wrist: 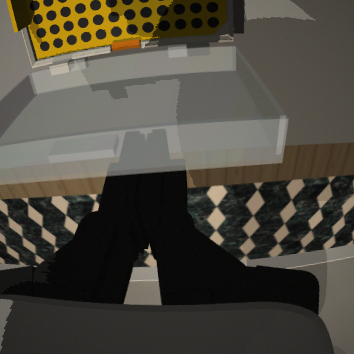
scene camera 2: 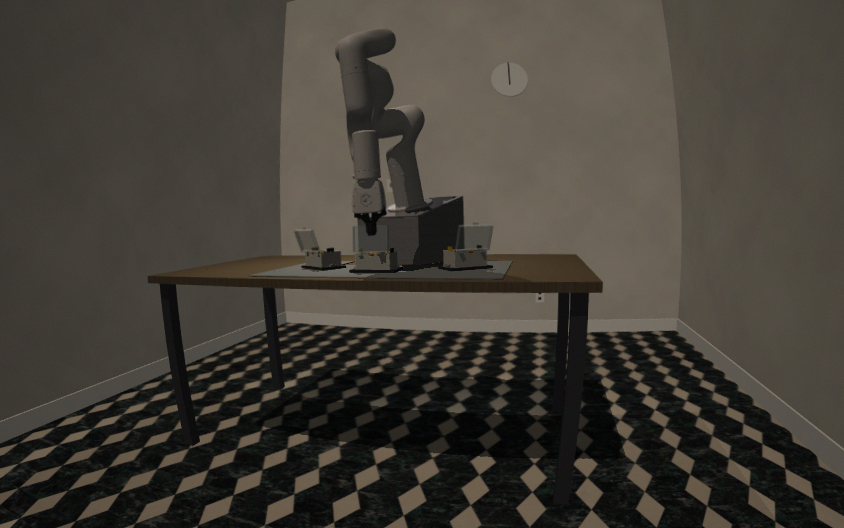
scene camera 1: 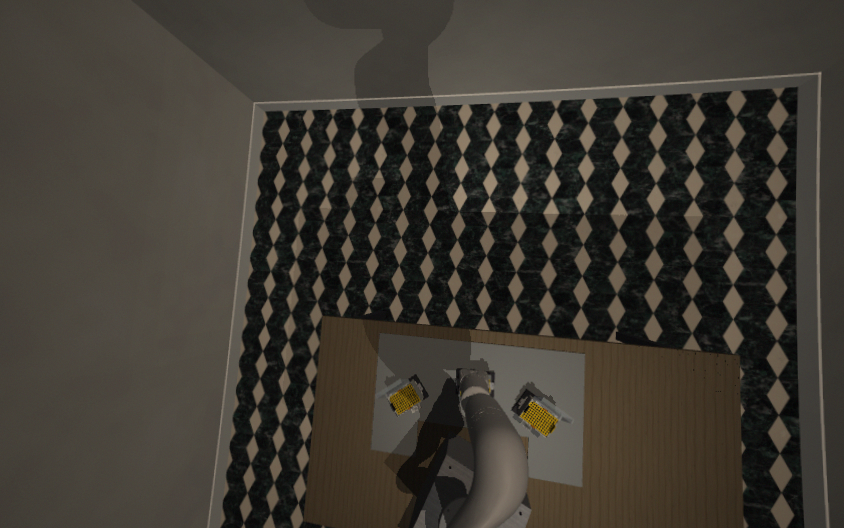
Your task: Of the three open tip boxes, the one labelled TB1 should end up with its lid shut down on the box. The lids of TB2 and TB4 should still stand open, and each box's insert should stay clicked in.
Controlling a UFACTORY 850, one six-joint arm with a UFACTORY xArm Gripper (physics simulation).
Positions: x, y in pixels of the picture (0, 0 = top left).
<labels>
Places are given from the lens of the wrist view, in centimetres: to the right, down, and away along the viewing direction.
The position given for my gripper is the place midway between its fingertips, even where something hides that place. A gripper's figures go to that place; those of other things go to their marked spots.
my gripper point(wrist: 151, 155): -1, -1, 13
grey mat point(wrist: 296, 56): 10, -10, 21
</labels>
